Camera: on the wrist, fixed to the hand. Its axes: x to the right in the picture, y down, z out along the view.
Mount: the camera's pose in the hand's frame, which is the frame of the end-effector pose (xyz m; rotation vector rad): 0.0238 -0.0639 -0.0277 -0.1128 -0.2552 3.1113
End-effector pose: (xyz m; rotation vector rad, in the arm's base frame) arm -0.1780 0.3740 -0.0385 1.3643 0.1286 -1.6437
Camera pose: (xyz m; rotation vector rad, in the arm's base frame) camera -0.2016 0.4109 -0.0976 -0.0332 -1.2729 0.9544
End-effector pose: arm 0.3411 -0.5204 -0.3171 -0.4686 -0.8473 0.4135
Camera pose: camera 0.3873 -0.5668 -0.2835 1.1550 -0.3889 -2.3841
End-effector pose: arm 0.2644 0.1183 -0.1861 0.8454 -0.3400 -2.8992
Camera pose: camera 0.2571 0.1714 -0.2366 -0.3834 -0.5033 0.0322
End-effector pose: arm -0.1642 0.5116 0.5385 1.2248 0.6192 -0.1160
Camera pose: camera -0.1809 0.5196 0.4673 0.7589 -1.8329 2.1608
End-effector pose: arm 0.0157 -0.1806 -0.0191 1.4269 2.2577 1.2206
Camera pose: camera -0.0537 -0.1880 -0.0424 -2.0812 1.3016 -0.2451
